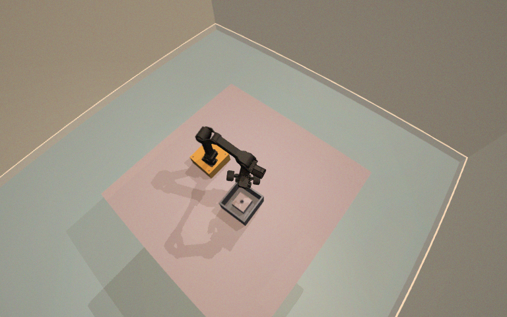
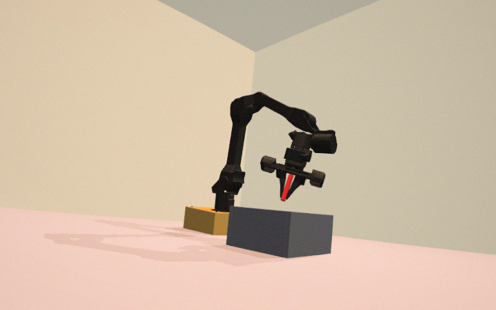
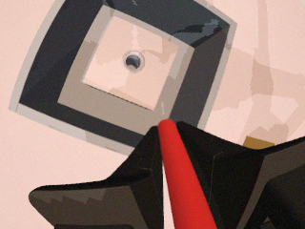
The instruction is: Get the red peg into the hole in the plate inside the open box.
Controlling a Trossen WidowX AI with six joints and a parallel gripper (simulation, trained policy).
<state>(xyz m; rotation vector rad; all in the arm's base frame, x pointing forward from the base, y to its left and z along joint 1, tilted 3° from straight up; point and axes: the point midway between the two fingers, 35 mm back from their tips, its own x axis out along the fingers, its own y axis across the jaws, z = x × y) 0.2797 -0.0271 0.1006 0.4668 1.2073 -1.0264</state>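
Now: the pale plate 4 cm ahead of my gripper tip, 6 cm to the right of it and 9 cm below it. From my gripper tip the other things lie so: red peg (1 cm to the left, 3 cm above); grey box (4 cm ahead, 6 cm to the right, 11 cm below).
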